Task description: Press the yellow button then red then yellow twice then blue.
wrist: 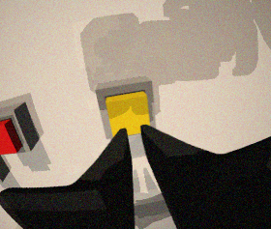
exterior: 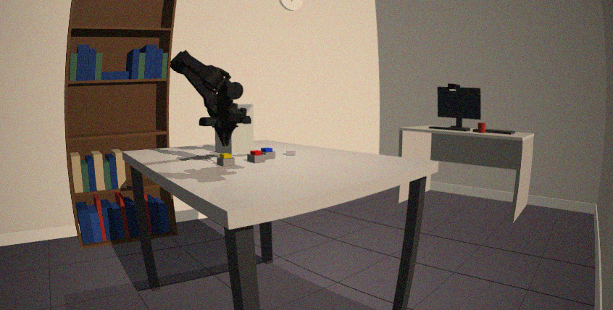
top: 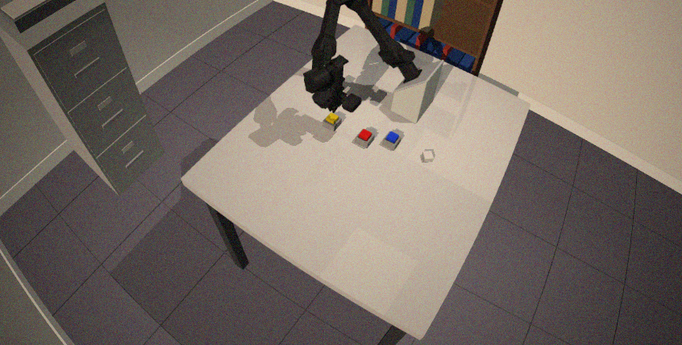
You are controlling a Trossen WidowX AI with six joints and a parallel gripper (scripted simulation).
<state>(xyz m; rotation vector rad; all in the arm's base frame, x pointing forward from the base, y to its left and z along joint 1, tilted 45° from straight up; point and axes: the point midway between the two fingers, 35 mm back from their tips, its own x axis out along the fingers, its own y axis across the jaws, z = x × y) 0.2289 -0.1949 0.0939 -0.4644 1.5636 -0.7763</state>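
The yellow button lies 30 mm below my gripper tip. From my gripper tip the other things lie so: red button (130 mm to the left, 30 mm below, 20 mm ahead); then small white block (350 mm to the left, 60 mm below, 10 mm behind); then blue button (220 mm to the left, 30 mm below, 20 mm behind).
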